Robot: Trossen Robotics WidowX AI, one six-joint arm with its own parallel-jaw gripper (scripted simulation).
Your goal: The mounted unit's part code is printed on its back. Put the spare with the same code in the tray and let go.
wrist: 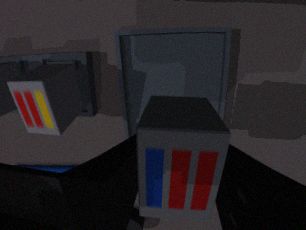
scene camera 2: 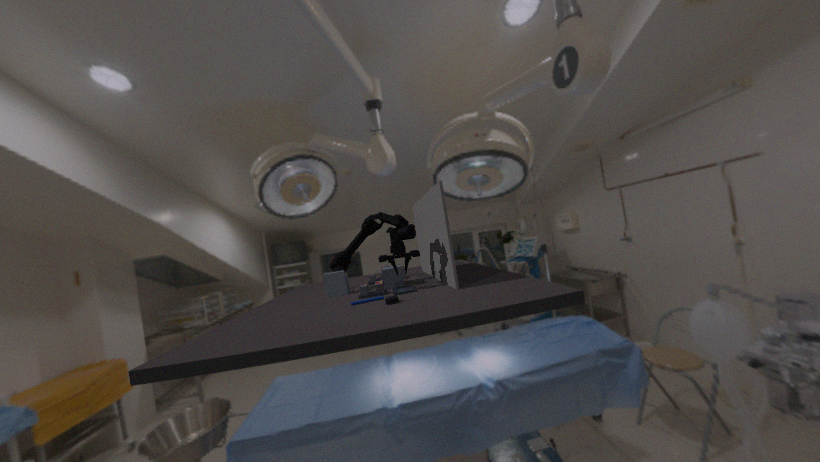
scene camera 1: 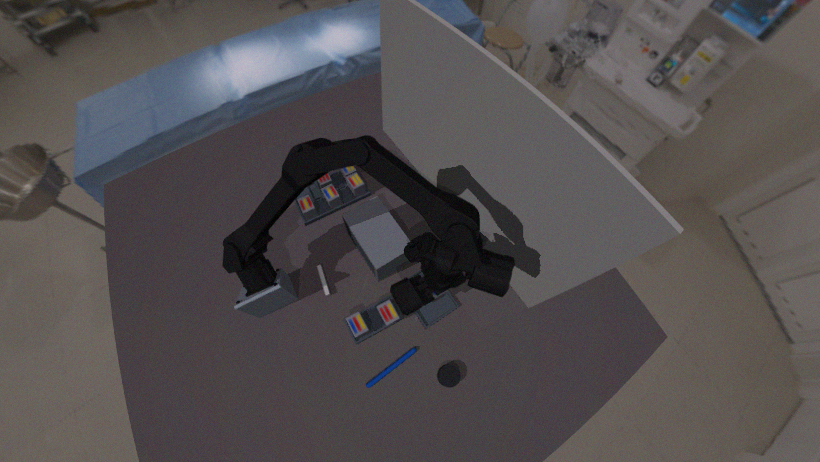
One and the same spot on a tall grey panel: (scene camera 1: 548, 195) is (scene camera 2: 434, 215).
